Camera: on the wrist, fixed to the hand. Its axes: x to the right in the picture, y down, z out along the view.
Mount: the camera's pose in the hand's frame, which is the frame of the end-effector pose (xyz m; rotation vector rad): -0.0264 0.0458 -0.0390 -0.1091 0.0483 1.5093
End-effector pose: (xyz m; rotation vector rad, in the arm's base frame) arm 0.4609 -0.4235 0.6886 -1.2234 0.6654 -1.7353
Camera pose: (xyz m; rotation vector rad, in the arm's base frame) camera 0.4442 -0.4238 0.6251 -0.3934 1.2511 -0.4404
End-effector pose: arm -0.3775 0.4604 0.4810 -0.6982 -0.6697 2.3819
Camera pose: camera -0.3523 0.4225 0.4336 0.9914 0.1035 -2.0656
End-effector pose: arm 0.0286 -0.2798 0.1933 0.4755 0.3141 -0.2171
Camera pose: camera 0.0072 -0.2179 0.1885 0.5005 -0.0469 1.2734
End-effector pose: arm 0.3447 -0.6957 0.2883 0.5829 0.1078 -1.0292
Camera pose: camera 0.3760 -0.6382 0.2832 0.4154 -0.2218 0.4550
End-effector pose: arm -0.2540 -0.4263 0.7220 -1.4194 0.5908 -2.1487
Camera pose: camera -0.2738 -0.4427 0.6615 -0.5035 1.2491 -0.9046
